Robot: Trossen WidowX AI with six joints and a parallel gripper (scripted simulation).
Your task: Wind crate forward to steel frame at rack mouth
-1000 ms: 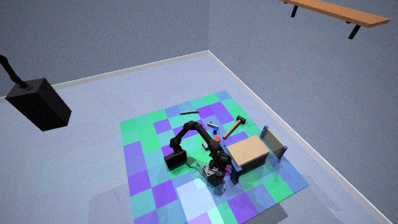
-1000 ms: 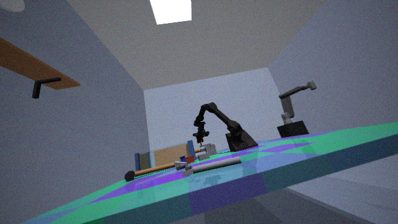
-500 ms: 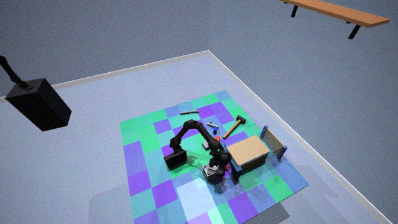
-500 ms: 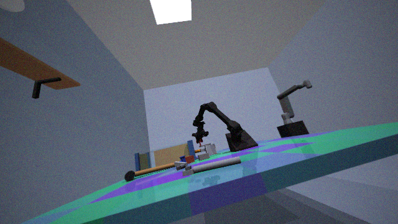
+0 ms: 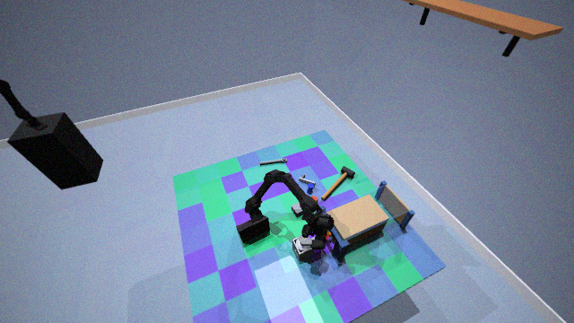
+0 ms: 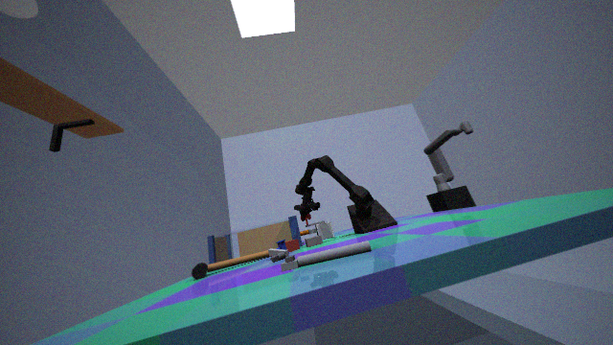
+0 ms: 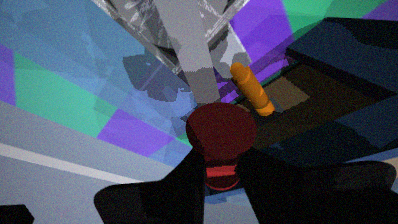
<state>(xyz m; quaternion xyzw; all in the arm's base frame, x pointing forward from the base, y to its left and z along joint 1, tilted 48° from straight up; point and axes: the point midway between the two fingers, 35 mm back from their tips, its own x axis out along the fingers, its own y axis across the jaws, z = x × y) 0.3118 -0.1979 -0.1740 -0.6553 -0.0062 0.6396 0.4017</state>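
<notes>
Right now my gripper tip is 6 cm to the right of the blue steel frame, 5 cm short of it and 3 cm above it. Round my gripper tip: dark red knob (1 cm to the left, 1 cm behind); then grey hand winch (12 cm behind, 10 cm below, 3 cm to the left); then red-knobbed crank handle (5 cm behind, 3 cm below, 2 cm to the left).
</notes>
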